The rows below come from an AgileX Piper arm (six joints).
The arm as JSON. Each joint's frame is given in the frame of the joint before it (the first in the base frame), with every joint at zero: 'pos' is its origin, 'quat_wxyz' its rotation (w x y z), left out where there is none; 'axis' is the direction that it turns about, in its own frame. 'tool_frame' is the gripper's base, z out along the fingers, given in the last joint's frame.
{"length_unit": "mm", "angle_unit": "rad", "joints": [
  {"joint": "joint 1", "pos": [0.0, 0.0, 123.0], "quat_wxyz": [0.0, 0.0, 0.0, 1.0], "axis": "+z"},
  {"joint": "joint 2", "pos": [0.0, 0.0, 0.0], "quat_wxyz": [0.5, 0.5, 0.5, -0.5], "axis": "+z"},
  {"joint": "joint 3", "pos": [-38.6, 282.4, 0.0], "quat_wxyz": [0.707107, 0.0, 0.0, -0.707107], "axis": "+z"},
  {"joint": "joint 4", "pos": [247.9, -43.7, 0.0], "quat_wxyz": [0.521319, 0.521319, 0.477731, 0.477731], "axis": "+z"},
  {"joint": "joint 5", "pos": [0.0, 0.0, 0.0], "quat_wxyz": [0.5, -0.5, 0.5, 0.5], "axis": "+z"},
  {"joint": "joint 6", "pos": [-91.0, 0.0, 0.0], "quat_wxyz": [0.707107, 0.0, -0.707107, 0.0], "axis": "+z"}
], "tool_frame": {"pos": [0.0, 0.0, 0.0], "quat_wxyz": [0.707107, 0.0, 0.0, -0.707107]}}
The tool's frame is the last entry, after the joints.
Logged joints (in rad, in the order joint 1, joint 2, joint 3, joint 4, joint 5, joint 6), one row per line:
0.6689 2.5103 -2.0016 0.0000 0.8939 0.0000
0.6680 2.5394 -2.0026 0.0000 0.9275 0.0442
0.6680 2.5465 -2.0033 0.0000 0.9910 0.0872
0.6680 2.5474 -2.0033 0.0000 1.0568 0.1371
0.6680 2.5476 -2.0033 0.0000 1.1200 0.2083
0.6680 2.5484 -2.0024 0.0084 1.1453 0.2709
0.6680 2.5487 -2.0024 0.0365 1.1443 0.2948
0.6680 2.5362 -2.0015 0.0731 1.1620 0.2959
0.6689 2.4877 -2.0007 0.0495 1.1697 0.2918
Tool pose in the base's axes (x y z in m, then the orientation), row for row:
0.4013 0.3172 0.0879 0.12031 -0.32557 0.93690 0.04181
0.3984 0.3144 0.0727 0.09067 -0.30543 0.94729 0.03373
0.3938 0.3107 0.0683 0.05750 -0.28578 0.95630 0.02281
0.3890 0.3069 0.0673 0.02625 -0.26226 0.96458 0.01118
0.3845 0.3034 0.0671 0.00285 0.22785 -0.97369 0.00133
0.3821 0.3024 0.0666 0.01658 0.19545 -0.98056 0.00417
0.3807 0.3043 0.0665 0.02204 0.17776 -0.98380 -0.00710
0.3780 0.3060 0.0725 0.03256 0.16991 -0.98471 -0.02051
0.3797 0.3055 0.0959 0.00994 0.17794 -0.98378 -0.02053
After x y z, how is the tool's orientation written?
As a quaternion, w x y z.
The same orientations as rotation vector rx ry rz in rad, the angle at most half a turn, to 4 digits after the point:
-0.9512 2.7373 0.1222
-0.9078 2.8156 0.1003
-0.8664 2.8991 0.0691
-0.8104 2.9807 0.0345
0.7145 -3.0534 0.0042
0.6076 -3.0484 0.0130
0.5507 -3.0481 -0.0220
0.5230 -3.0310 -0.0631
0.5555 -3.0712 -0.0641

